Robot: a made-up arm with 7 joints.
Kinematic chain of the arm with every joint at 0, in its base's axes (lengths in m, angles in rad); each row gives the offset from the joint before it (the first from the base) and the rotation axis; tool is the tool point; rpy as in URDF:
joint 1: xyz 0 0 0.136 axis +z
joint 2: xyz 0 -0.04 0.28 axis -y
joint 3: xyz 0 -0.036 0.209 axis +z
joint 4: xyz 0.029 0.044 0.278 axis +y
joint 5: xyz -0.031 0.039 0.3 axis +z
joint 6: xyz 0 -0.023 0.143 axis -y
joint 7: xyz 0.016 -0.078 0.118 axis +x
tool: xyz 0 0 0 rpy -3.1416 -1.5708 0
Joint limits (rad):
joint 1: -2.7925..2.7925
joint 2: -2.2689..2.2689
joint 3: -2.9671..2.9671
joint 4: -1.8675..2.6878
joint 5: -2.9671..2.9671
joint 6: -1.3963..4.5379
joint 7: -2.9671..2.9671
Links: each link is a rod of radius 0.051 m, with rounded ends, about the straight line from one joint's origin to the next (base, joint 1, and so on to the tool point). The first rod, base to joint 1, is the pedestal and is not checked.
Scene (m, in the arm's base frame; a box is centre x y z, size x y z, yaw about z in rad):
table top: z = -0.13
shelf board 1: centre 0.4 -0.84 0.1 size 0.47 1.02 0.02 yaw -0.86
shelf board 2: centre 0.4 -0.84 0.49 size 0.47 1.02 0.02 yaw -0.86
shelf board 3: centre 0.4 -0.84 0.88 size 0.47 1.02 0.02 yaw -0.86
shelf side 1: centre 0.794 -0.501 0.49 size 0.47 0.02 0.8 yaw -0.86
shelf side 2: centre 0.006 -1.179 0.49 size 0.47 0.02 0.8 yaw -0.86
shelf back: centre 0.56 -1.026 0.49 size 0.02 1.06 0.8 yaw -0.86
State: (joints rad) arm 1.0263 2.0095 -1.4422 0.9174 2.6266 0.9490 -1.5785
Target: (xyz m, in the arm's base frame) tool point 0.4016 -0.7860 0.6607
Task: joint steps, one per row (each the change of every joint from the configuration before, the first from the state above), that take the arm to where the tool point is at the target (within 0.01 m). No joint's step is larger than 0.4 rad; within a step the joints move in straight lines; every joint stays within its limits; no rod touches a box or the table.
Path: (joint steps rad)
1: -0.2491 0.1270 0.0006 0.2755 -0.0449 0.1716 0.0000
2: -0.2490 0.1270 0.0007 0.2756 -0.0449 0.1717 0.0000
3: -0.2297 -0.2638 -0.1018 -0.3707 0.0478 -0.1385 0.0000
4: -0.2296 -0.2637 -0.1018 -0.3706 0.0478 -0.1385 0.0000
5: -0.2297 -0.2638 -0.1019 -0.3707 0.0478 -0.1385 0.0000
6: -0.2296 -0.2638 -0.1018 -0.3707 0.0478 -0.1385 0.0000
7: -0.2297 -0.2638 -0.1018 -0.3706 0.0478 -0.1384 0.0000
8: -0.2296 -0.2637 -0.1018 -0.3707 0.0479 -0.1385 0.0000
9: -0.2297 -0.2638 -0.1018 -0.3707 0.0478 -0.1385 0.0000
10: -0.2296 -0.2638 -0.1018 -0.3706 0.0478 -0.1385 0.0000
11: -0.2297 -0.2638 -0.1018 -0.3707 0.0478 -0.1385 0.0000
12: 0.1460 -0.2284 -0.0732 0.2730 0.0000 0.2232 0.0000
13: 0.1460 -0.2284 -0.0731 0.2730 0.0000 0.2232 0.0000
14: 0.1459 -0.2284 -0.0732 0.2730 0.0000 0.2232 0.0000

